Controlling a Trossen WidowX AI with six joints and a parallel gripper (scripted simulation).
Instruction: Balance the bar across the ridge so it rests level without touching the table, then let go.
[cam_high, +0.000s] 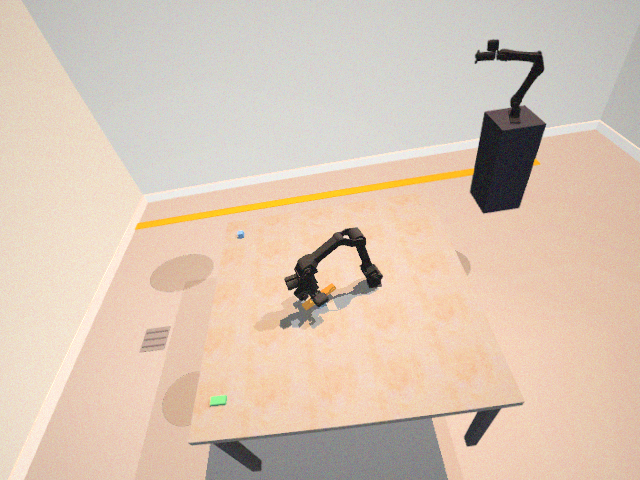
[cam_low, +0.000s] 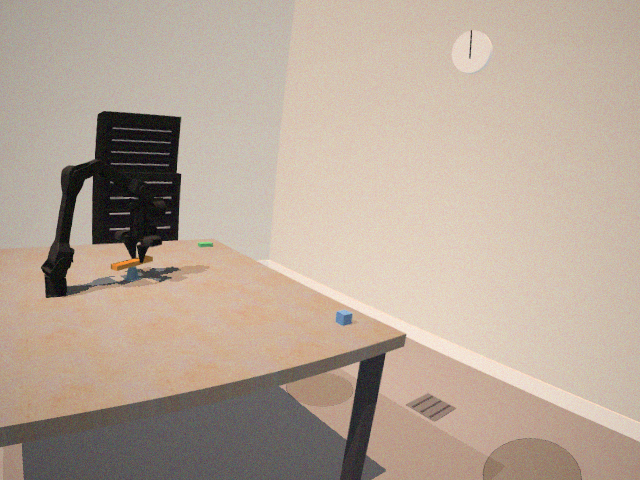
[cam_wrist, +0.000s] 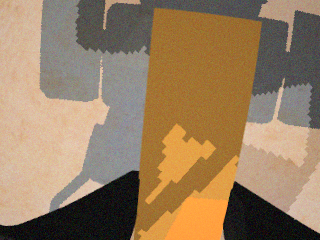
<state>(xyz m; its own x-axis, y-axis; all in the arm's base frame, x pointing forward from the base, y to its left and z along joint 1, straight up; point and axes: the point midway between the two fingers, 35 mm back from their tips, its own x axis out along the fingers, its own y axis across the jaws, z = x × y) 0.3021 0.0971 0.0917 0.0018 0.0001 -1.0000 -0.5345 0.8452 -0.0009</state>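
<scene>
The orange bar is 2 cm behind my gripper tip and 1 cm to the right of it. From my gripper tip the other things lie so: flat green block (44 cm ahead, 40 cm to the left, 5 cm below); then blue cube (60 cm to the right, 44 cm ahead, 4 cm below).
</scene>
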